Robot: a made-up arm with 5 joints.
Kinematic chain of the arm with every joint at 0, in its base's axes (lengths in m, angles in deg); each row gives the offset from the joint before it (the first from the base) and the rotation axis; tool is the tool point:
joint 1: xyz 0 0 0.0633 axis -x
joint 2: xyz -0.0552 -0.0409 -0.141 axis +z
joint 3: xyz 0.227 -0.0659 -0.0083 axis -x
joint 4: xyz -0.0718 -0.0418 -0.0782 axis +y
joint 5: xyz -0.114 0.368 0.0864 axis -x
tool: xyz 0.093 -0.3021 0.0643
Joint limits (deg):
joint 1: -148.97..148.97
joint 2: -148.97..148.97
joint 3: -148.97..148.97
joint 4: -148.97..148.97
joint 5: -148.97..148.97
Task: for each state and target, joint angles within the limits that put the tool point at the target. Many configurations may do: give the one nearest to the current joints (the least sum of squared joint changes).
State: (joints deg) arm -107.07 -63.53 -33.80 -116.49 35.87
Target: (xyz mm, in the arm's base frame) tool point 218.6 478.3 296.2
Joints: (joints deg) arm -107.03 -71.48 -8.69 -148.97 73.81
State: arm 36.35 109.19 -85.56 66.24 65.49
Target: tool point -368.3 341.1 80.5
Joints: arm 17.91 139.87 -61.54 59.09 60.66
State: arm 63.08 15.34 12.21 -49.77 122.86
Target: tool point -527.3 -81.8 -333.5
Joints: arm 33.76 65.24 20.04 -64.01 148.97
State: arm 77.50 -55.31 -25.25 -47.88 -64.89
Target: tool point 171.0 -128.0 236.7
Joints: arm 98.75 -54.84 -61.53 -47.88 -50.95
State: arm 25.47 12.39 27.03 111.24 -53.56
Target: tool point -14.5 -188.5 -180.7
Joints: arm 20.62 19.60 46.26 73.20 -57.31
